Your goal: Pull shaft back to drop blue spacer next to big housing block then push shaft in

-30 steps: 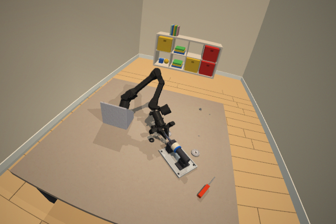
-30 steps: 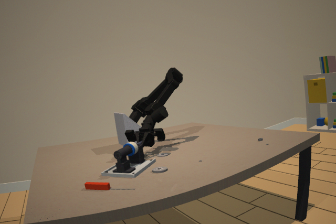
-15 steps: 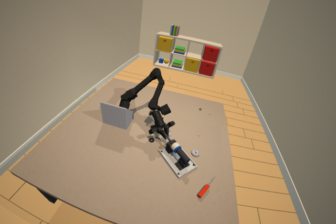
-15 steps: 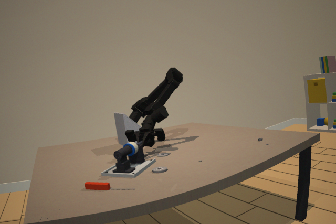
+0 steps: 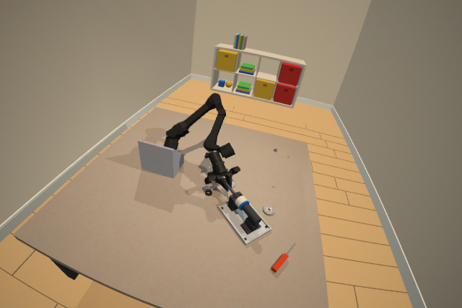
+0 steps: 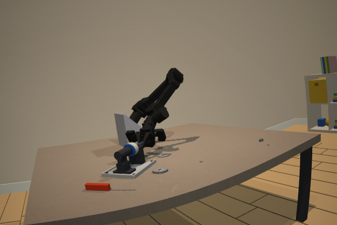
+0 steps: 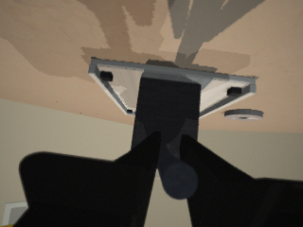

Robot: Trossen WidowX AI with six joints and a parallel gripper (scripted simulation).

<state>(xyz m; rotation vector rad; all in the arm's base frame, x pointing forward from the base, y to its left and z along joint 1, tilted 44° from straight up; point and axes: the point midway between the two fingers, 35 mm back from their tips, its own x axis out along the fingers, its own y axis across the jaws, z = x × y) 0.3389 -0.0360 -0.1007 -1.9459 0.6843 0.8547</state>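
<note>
Now: the thin dark shaft 30 mm to the right of my gripper tip, 30 mm ahead of it and 20 mm above it. Round my gripper tip: small black ring: 100 mm behind, 60 mm below, 10 mm to the left; blue spacer: 80 mm to the right, 80 mm ahead, 20 mm above.
</note>
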